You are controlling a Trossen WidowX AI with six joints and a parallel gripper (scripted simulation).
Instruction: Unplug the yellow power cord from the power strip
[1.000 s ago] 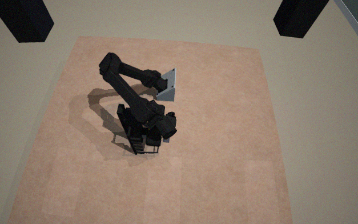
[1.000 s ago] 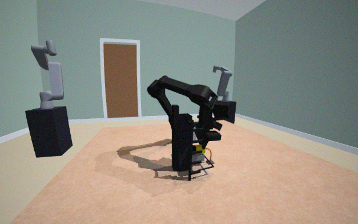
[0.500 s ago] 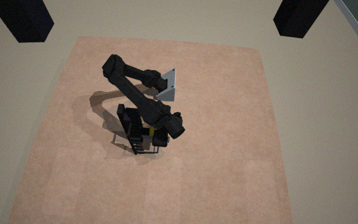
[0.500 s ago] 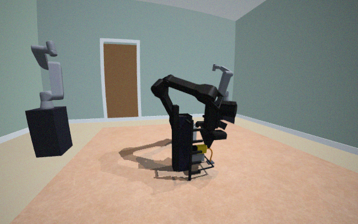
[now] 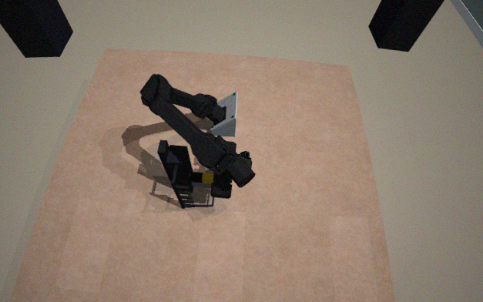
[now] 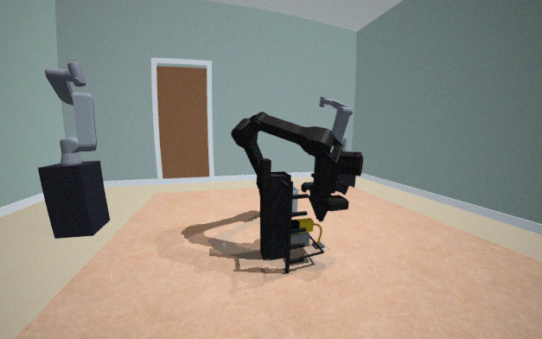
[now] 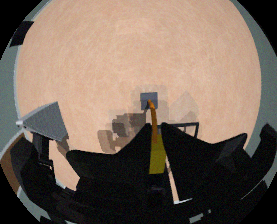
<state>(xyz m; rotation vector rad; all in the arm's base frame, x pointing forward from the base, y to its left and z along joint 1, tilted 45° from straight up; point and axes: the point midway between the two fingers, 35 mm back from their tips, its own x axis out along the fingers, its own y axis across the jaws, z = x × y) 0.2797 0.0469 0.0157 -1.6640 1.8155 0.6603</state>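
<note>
Now: the yellow plug 70 mm to the right of my gripper tip.
</note>
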